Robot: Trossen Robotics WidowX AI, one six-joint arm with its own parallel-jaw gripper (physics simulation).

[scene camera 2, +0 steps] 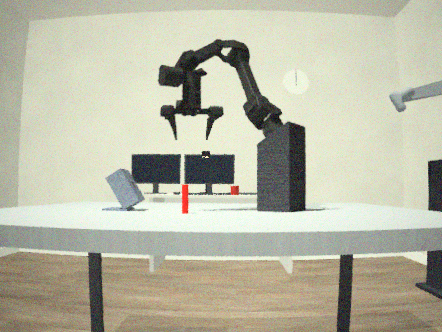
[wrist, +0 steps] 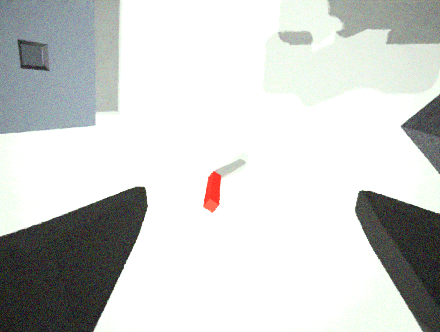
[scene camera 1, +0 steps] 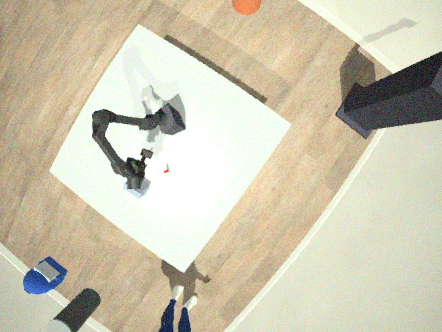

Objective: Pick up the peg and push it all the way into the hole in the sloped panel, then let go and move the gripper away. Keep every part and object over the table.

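Places are measured from the arm's base along level axes (x up, y left, z back), in centimetres.
Pixels of known places: gripper, fingertip midpoint: [scene camera 2: 191,139] [wrist: 250,198] [scene camera 1: 147,164]; arm's base, link origin: [scene camera 2: 279,137] [scene camera 1: 162,118].
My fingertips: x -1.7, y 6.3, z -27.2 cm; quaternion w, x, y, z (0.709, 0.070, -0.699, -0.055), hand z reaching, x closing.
Note:
For each thing: its top centre in the pictures, then the offset to it from my fingertips.
- red peg, top centre: [wrist: 211,205] [scene camera 2: 185,184] [scene camera 1: 164,171] dx -13.4, dy +8.0, dz -1.1 cm
- blue-grey sloped panel, top centre: [scene camera 2: 124,169] [scene camera 1: 132,188] dx -8.7, dy -3.2, dz -21.0 cm
The red peg [scene camera 1: 166,171] [scene camera 2: 185,199] [wrist: 213,190] stands upright on the white table [scene camera 1: 240,130] [scene camera 2: 220,241]. The blue-grey sloped panel [scene camera 1: 137,190] [scene camera 2: 125,188] [wrist: 60,95] stands to the left of the peg in scene camera 2. Its square hole [wrist: 33,55] shows at the upper left of the wrist view. My gripper [scene camera 2: 191,139] [wrist: 250,198] is open and empty, pointing down high above the table. In the wrist view the peg shows between the two fingers, nearer the left one, and well below them. In scene camera 1 the arm hides part of the panel.
The dark arm base [scene camera 1: 172,120] [scene camera 2: 281,170] stands on the table, to the right of the peg in scene camera 2. Two monitors [scene camera 2: 156,168] [scene camera 2: 209,169] and a red cup [scene camera 2: 234,190] are on a desk behind. A person's legs [scene camera 1: 175,315] show beyond the table edge.

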